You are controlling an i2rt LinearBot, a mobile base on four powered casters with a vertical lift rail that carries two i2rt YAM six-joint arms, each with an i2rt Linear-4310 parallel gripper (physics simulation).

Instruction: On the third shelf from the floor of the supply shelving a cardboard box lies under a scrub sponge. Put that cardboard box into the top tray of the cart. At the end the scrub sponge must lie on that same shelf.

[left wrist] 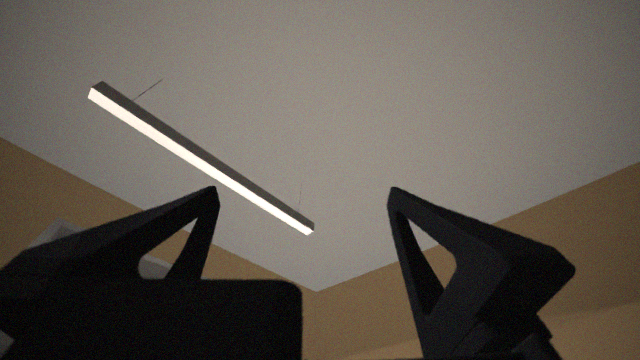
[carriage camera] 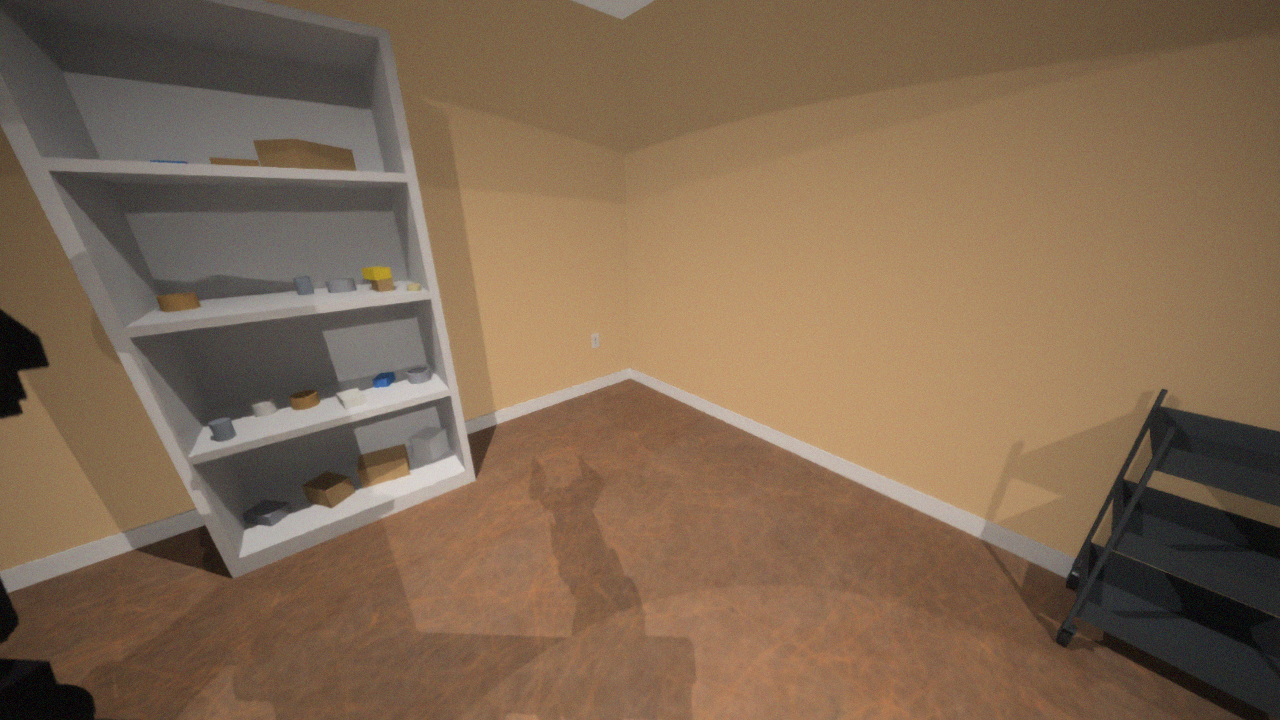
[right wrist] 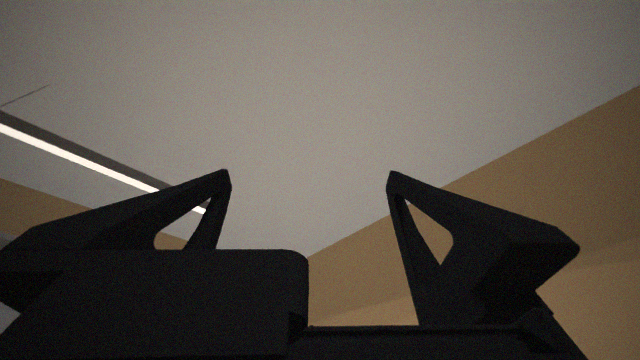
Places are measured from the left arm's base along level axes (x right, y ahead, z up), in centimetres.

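Pixels of known places: left gripper, fingertip midpoint: (left wrist: 304, 195); right gripper, fingertip midpoint: (right wrist: 309, 178).
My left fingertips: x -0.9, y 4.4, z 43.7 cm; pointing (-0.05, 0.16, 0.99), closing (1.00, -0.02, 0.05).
Behind a point stands the place of what it marks.
The supply shelving (carriage camera: 420, 234) @[x -63.4, y 152.8, z 35.4 cm] stands at the left of the carriage view. On its third shelf (carriage camera: 223, 316) @[x -110.9, y 110.5, z 12.0 cm], near the right end, a yellow scrub sponge (carriage camera: 376, 272) @[x -85.8, y 152.8, z 20.3 cm] lies on top of a small brown cardboard box (carriage camera: 383, 284) @[x -84.5, y 153.5, z 15.2 cm]. The dark cart stands at the right edge, partly cut off, with its top tray (carriage camera: 1221, 436) @[x 192.1, y 92.2, z -18.7 cm] in view. My left gripper (left wrist: 304, 195) @[x -0.9, y 4.4, z 43.7 cm] is open and empty, pointing up at the ceiling. My right gripper (right wrist: 309, 178) @[x 65.0, y 4.0, z 43.5 cm] is also open and empty, pointing up. Both are far from the shelving and the cart. Black parts of my left arm show at the carriage view's left edge.
Beside the stack are a grey round dish (carriage camera: 341, 284) @[x -101.7, y 151.7, z 15.6 cm], a grey cup (carriage camera: 304, 284) @[x -113.5, y 146.8, z 16.5 cm] and a small pale-yellow item (carriage camera: 413, 287) @[x -71.7, y 153.7, z 13.8 cm]. A round brown container (carriage camera: 179, 301) @[x -134.9, y 118.7, z 15.4 cm] stands further left. Other shelves hold boxes and dishes. Walls meet in a corner between shelving and cart.
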